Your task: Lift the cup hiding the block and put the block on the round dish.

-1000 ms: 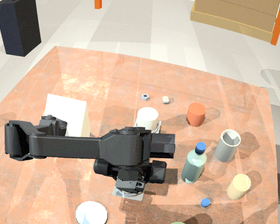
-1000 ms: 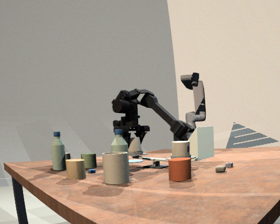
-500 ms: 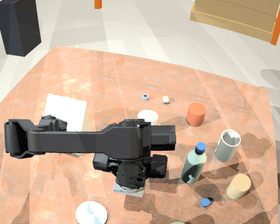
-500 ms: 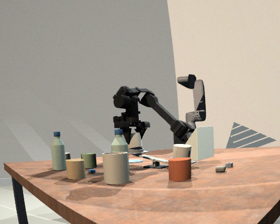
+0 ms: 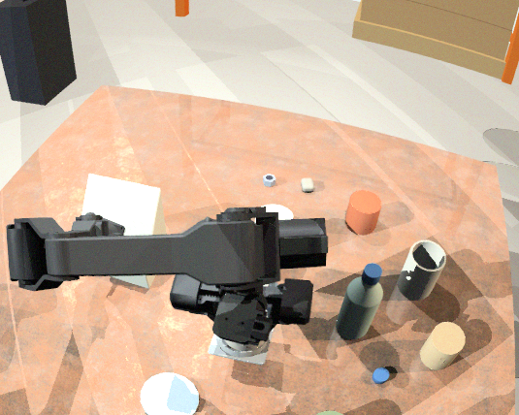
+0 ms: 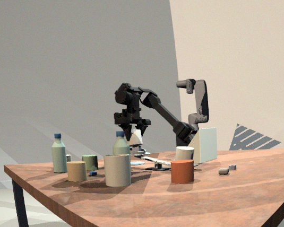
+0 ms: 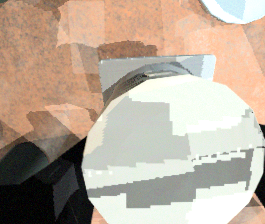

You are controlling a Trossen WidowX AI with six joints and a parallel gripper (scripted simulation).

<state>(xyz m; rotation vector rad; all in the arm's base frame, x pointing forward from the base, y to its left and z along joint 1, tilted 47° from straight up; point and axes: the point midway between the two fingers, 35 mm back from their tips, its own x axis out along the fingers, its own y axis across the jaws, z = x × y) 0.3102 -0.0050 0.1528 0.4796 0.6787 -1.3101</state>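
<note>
Right now my gripper tip is 4 cm above the grey block, 1 cm to the right of it and 1 cm past it. Round my gripper tip: round light-blue dish (12 cm to the right, 12 cm below, 9 cm behind); blue cap (24 cm ahead, 12 cm below, 4 cm to the left); cream cup (29 cm to the left, 6 cm below, 4 cm behind).
</note>
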